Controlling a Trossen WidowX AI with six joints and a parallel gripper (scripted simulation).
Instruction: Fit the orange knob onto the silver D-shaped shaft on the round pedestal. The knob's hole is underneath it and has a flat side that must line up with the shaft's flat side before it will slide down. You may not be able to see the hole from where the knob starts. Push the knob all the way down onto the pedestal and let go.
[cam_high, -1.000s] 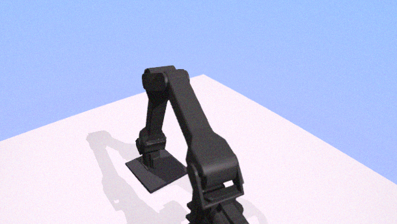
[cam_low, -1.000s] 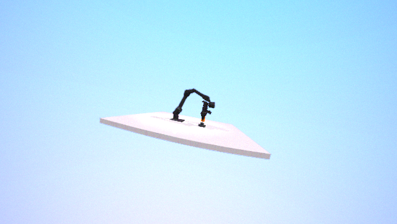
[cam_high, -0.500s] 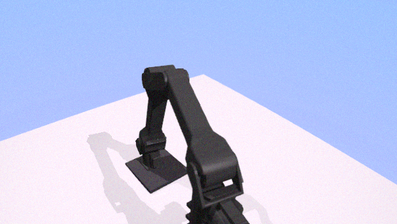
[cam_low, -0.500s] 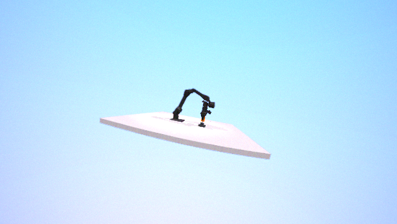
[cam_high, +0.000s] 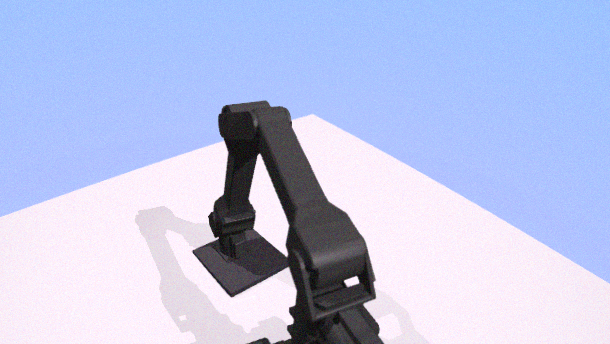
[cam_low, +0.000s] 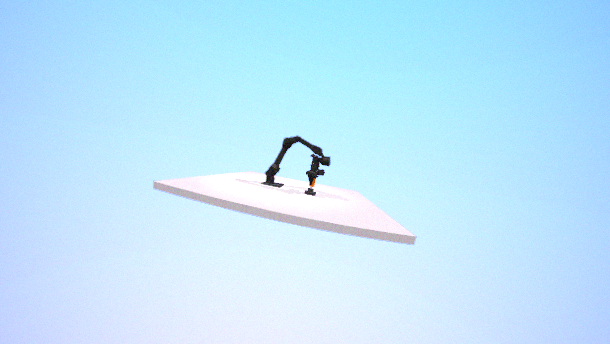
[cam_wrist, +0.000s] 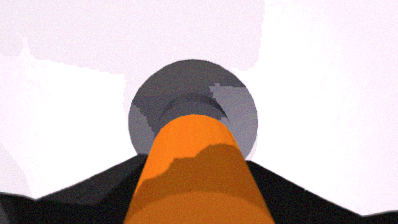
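The dark pedestal is 40 mm below my gripper tip. Also, from my gripper tip: orange knob (30 mm above).
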